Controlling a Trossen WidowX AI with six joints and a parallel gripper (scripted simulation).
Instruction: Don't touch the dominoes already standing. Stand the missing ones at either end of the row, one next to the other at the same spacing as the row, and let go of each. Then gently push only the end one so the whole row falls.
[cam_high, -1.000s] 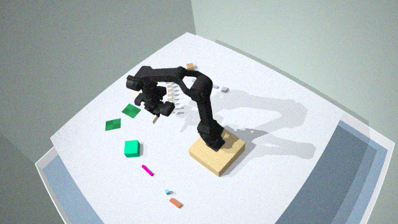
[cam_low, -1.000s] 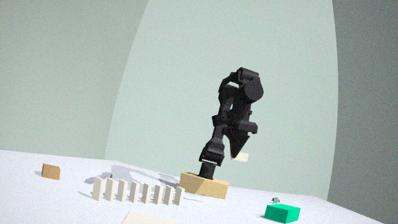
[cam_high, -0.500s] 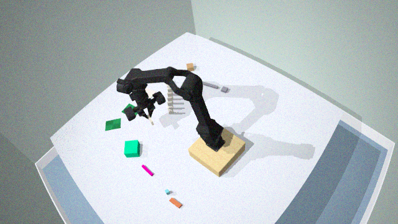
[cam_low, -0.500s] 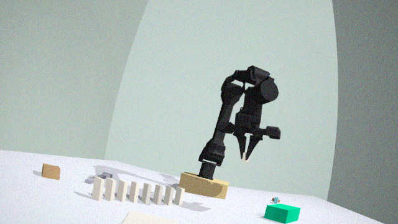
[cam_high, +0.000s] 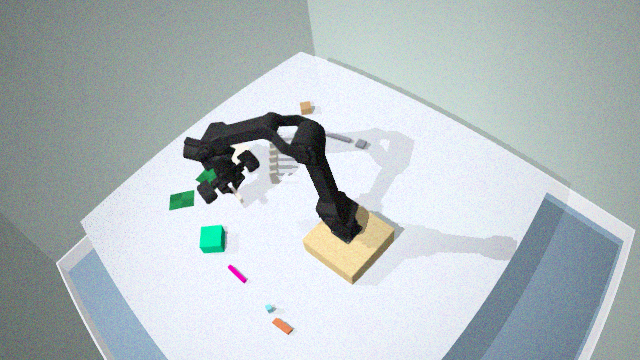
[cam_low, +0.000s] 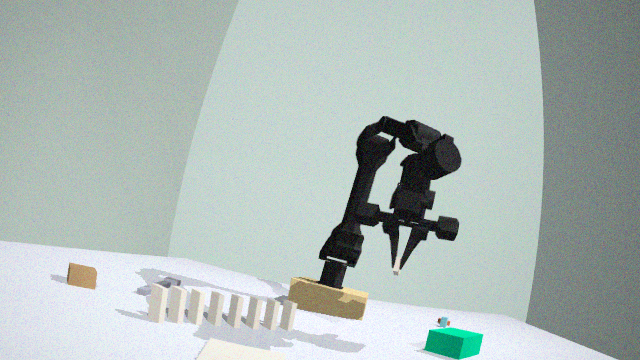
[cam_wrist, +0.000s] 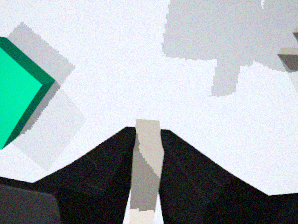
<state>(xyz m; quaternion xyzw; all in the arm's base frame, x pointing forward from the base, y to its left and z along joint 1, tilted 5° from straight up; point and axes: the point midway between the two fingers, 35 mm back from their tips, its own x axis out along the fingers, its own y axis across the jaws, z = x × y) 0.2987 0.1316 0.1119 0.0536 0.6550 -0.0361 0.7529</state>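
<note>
Now: gripper tip 1 cm short of the green block, 13 cm to the right of it and 12 cm above it. Also, from my gripper tip: magenta stick: 13 cm behind, 15 cm to the left, 13 cm below; then cream flat tile: 28 cm ahead, 15 cm to the right, 14 cm below; then cyan cube: 29 cm behind, 17 cm to the left, 12 cm below.
</note>
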